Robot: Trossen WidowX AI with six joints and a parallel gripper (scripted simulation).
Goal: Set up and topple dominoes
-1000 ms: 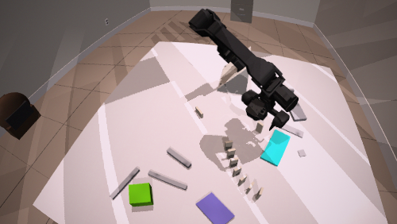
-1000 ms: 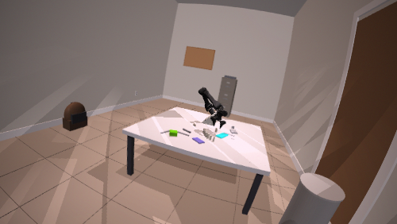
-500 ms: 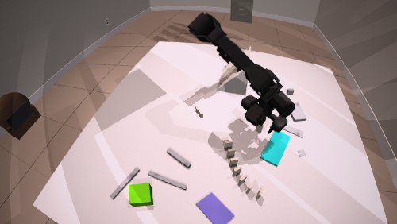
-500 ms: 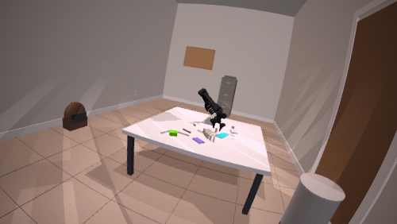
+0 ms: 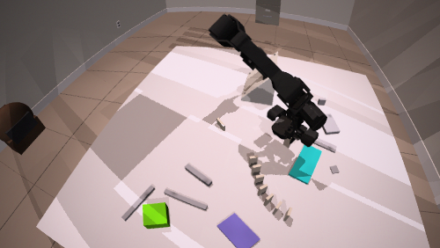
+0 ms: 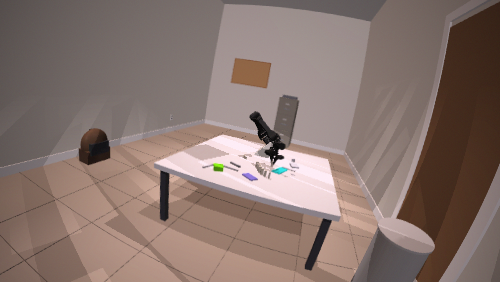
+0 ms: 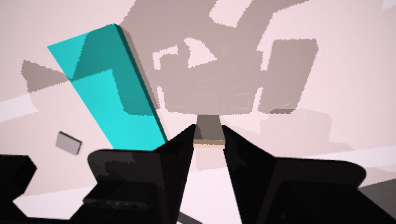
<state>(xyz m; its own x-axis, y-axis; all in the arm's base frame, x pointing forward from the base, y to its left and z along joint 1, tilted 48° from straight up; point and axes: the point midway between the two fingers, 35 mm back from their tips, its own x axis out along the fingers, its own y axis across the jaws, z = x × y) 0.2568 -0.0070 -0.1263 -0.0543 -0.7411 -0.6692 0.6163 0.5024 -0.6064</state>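
Right now the cyan block is 80 mm to the left of my gripper tip, 70 mm ahead of it and 20 mm below it. Round my gripper tip: purple block (340 mm ahead, 120 mm to the right, 20 mm below); then small grey piece (190 mm to the left, 90 mm ahead, 20 mm below); then green cube (360 mm to the right, 350 mm ahead, 10 mm below).
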